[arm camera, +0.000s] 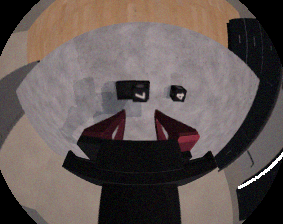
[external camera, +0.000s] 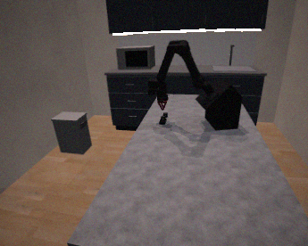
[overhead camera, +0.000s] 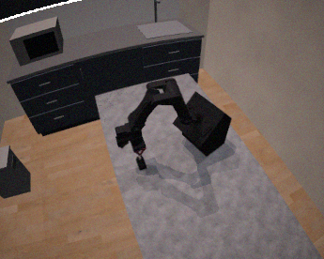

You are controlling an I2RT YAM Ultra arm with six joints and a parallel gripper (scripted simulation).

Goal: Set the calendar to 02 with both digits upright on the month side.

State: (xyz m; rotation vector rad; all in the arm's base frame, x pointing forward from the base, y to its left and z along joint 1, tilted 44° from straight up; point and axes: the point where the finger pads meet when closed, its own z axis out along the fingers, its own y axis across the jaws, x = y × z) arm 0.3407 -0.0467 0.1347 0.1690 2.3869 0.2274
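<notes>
Now: hand 100 mm above the dark tray and 20 mm to the right of it. Round my hand: dark calendar cube: 90 mm to the right, 90 mm below, 10 mm behind.
</notes>
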